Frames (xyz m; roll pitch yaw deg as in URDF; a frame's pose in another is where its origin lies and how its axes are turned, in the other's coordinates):
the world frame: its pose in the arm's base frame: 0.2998 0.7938 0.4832 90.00 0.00 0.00
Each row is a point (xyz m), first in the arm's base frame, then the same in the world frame.
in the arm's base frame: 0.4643 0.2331 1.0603
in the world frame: 0.1645 0.5771 0.5607
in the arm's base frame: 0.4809 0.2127 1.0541
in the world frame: 0.1811 0.5709 0.5811
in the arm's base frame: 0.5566 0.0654 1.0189
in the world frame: 0.2568 0.5357 0.7284
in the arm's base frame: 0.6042 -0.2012 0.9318
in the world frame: 0.3044 0.4486 0.9950
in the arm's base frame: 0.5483 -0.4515 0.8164
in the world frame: 0.2485 0.3332 1.2453
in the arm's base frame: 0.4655 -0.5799 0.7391
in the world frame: 0.1657 0.2559 1.3737
